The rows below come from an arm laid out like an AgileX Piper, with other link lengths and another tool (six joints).
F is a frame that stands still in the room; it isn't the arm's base.
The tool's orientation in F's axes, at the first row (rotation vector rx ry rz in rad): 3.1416, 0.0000, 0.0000
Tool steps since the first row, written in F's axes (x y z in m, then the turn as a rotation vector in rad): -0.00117, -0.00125, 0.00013, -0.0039, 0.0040, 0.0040; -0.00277, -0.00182, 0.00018, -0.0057, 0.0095, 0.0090; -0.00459, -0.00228, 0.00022, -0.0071, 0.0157, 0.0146; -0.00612, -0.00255, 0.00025, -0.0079, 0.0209, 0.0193; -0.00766, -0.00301, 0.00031, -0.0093, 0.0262, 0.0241; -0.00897, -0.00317, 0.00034, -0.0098, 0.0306, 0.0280; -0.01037, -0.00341, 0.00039, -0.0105, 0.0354, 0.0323; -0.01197, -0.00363, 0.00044, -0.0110, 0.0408, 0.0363; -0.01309, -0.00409, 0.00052, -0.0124, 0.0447, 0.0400; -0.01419, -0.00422, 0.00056, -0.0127, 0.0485, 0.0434
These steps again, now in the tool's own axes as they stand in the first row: -0.00117, 0.00125, -0.00013, -0.0039, -0.0040, -0.0040; -0.00277, 0.00182, -0.00018, -0.0057, -0.0095, -0.0090; -0.00459, 0.00228, -0.00022, -0.0071, -0.0157, -0.0146; -0.00612, 0.00255, -0.00025, -0.0079, -0.0209, -0.0193; -0.00766, 0.00301, -0.00031, -0.0093, -0.0262, -0.0241; -0.00897, 0.00317, -0.00034, -0.0098, -0.0306, -0.0280; -0.01037, 0.00341, -0.00039, -0.0105, -0.0354, -0.0323; -0.01197, 0.00363, -0.00044, -0.0110, -0.0408, -0.0363; -0.01309, 0.00409, -0.00052, -0.0124, -0.0447, -0.0400; -0.01419, 0.00422, -0.00056, -0.0127, -0.0485, -0.0434
